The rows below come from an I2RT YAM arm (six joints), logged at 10 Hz.
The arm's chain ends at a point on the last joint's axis. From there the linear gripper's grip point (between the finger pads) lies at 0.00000 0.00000 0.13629 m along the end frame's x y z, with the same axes.
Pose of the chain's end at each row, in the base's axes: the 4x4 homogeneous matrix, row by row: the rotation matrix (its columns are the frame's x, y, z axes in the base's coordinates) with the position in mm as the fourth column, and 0 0 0 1 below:
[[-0.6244 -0.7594 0.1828 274.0], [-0.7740 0.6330 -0.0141 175.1], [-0.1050 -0.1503 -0.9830 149.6], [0 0 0 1]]
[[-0.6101 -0.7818 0.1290 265.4], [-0.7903 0.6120 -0.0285 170.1], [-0.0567 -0.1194 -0.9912 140.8], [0 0 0 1]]
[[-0.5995 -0.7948 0.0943 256.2], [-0.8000 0.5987 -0.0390 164.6], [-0.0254 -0.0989 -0.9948 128.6], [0 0 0 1]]
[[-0.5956 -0.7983 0.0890 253.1], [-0.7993 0.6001 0.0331 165.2], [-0.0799 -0.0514 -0.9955 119.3], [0 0 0 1]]
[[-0.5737 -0.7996 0.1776 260.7], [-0.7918 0.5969 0.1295 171.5], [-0.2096 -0.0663 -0.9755 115.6], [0 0 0 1]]
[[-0.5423 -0.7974 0.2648 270.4], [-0.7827 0.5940 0.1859 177.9], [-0.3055 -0.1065 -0.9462 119.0], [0 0 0 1]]
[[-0.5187 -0.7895 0.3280 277.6], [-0.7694 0.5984 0.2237 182.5], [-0.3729 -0.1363 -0.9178 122.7], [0 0 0 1]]
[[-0.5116 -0.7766 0.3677 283.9], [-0.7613 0.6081 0.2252 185.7], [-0.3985 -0.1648 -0.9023 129.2], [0 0 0 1]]
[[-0.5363 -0.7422 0.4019 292.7], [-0.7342 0.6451 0.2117 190.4], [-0.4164 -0.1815 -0.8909 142.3], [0 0 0 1]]
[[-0.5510 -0.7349 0.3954 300.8], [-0.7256 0.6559 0.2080 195.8], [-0.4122 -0.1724 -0.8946 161.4], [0 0 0 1]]
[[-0.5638 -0.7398 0.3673 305.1], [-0.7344 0.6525 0.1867 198.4], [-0.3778 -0.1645 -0.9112 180.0], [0 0 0 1]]
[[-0.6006 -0.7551 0.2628 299.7], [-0.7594 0.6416 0.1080 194.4], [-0.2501 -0.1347 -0.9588 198.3], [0 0 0 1]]
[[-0.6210 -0.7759 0.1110 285.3], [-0.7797 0.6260 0.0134 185.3], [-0.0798 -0.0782 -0.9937 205.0], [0 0 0 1]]
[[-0.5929 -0.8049 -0.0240 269.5], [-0.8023 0.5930 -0.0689 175.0], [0.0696 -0.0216 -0.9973 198.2], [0 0 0 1]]
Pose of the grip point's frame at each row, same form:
[[-0.6244 -0.7594 0.1828 298.9], [-0.7740 0.6330 -0.0141 173.2], [-0.1050 -0.1503 -0.9830 15.6], [0 0 0 1]]
[[-0.6101 -0.7818 0.1290 283.0], [-0.7903 0.6120 -0.0285 166.2], [-0.0567 -0.1194 -0.9912 5.7], [0 0 0 1]]
[[-0.5995 -0.7948 0.0943 269.1], [-0.8000 0.5987 -0.0390 159.3], [-0.0254 -0.0989 -0.9948 -7.0], [0 0 0 1]]
[[-0.5956 -0.7983 0.0890 265.2], [-0.7993 0.6001 0.0331 169.7], [-0.0799 -0.0514 -0.9955 -16.4], [0 0 0 1]]
[[-0.5737 -0.7996 0.1776 284.9], [-0.7918 0.5969 0.1295 189.1], [-0.2096 -0.0663 -0.9755 -17.4], [0 0 0 1]]
[[-0.5423 -0.7974 0.2648 306.5], [-0.7827 0.5940 0.1859 203.2], [-0.3055 -0.1065 -0.9462 -10.0], [0 0 0 1]]
[[-0.5187 -0.7895 0.3280 322.3], [-0.7694 0.5984 0.2237 213.0], [-0.3729 -0.1363 -0.9178 -2.4], [0 0 0 1]]
[[-0.5116 -0.7766 0.3677 334.0], [-0.7613 0.6081 0.2252 216.4], [-0.3985 -0.1648 -0.9023 6.2], [0 0 0 1]]
[[-0.5363 -0.7422 0.4019 347.5], [-0.7342 0.6451 0.2117 219.3], [-0.4164 -0.1815 -0.8909 20.9], [0 0 0 1]]
[[-0.5510 -0.7349 0.3954 354.7], [-0.7256 0.6559 0.2080 224.1], [-0.4122 -0.1724 -0.8946 39.5], [0 0 0 1]]
[[-0.5638 -0.7398 0.3673 355.2], [-0.7344 0.6525 0.1867 223.8], [-0.3778 -0.1645 -0.9112 55.8], [0 0 0 1]]
[[-0.6006 -0.7551 0.2628 335.5], [-0.7594 0.6416 0.1080 209.1], [-0.2501 -0.1347 -0.9588 67.6], [0 0 0 1]]
[[-0.6210 -0.7759 0.1110 300.4], [-0.7797 0.6260 0.0134 187.1], [-0.0798 -0.0782 -0.9937 69.6], [0 0 0 1]]
[[-0.5929 -0.8049 -0.0240 266.2], [-0.8023 0.5930 -0.0689 165.6], [0.0696 -0.0216 -0.9973 62.3], [0 0 0 1]]

